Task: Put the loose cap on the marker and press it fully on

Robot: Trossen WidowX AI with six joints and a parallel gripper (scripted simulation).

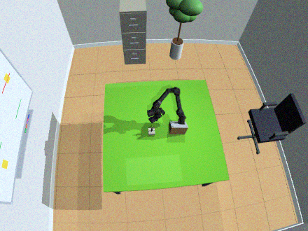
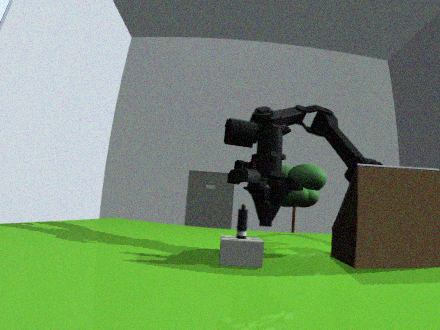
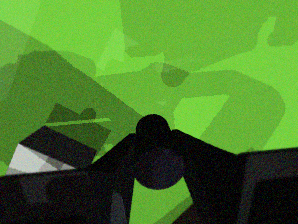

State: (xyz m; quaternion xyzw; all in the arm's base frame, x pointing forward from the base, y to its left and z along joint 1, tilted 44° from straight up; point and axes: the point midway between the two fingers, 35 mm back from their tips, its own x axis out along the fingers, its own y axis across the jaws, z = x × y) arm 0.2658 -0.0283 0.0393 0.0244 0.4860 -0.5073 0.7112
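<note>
Right now the grey holder block is 12 cm to the left of my gripper tip, 5 cm below it and 5 cm ahead of it. Round my gripper tip: black cap: 1 cm above.
</note>
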